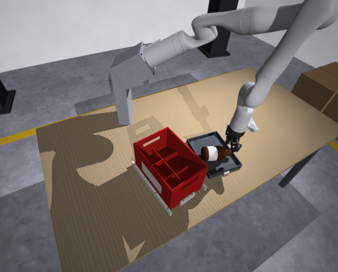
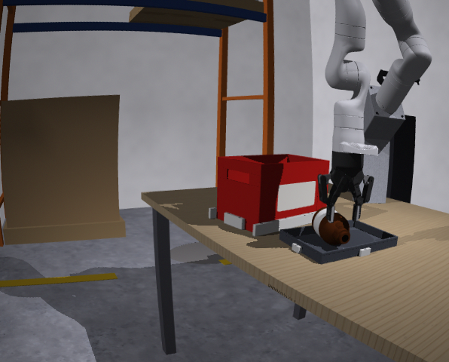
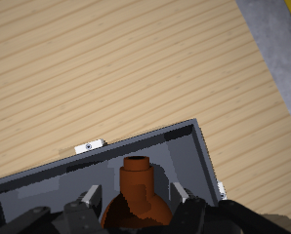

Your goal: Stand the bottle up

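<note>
Right now my hand is 5 cm to the left of the brown bottle, 5 cm above it and 1 cm past it. Also, from my hand: dark grey tray: 7 cm below, 5 cm to the right, 4 cm behind; then red crate: 33 cm to the right, 2 cm ahead.
</note>
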